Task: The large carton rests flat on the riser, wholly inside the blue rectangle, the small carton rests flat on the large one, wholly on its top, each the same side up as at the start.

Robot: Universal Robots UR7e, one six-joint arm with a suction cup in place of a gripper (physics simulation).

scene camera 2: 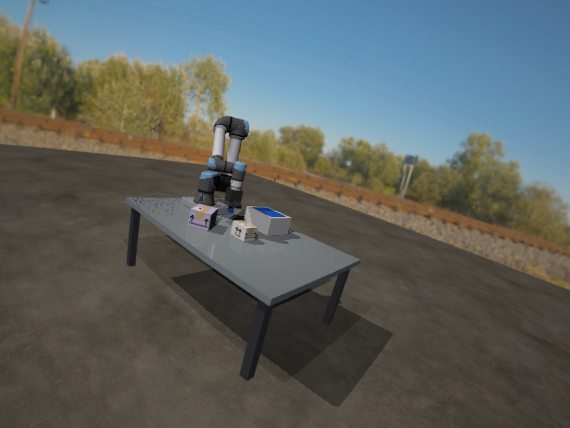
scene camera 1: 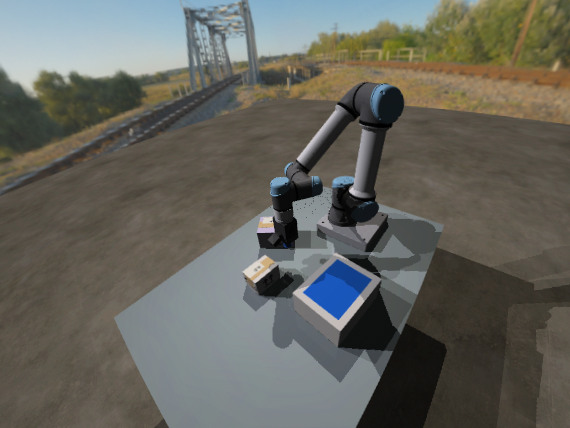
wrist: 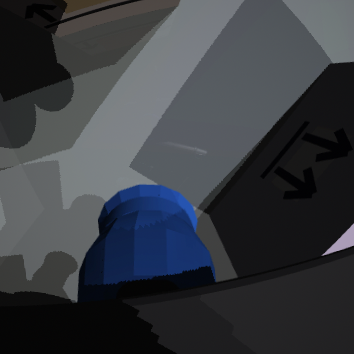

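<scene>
The large carton (scene camera 1: 265,225) (scene camera 2: 203,216), lilac with a tan tape strip on top, stands on the table near the arm's base. Its dark side face with two arrows shows in the wrist view (wrist: 288,182). My suction cup (scene camera 1: 286,244) (scene camera 2: 230,211) (wrist: 147,211) is down low right beside that carton's side, close to the table, with nothing on it. The small carton (scene camera 1: 260,273) (scene camera 2: 243,229) (wrist: 116,21), white with tan tape, stands on the table between the large carton and the riser. The grey riser (scene camera 1: 317,318) (scene camera 2: 271,225) carries the blue rectangle (scene camera 1: 337,288) (scene camera 2: 269,212), which is bare.
The grey table (scene camera 1: 207,368) (scene camera 2: 276,267) holds everything. The arm's base plate (scene camera 1: 352,232) stands at the table's far edge, behind the riser. Asphalt ground lies all around the table.
</scene>
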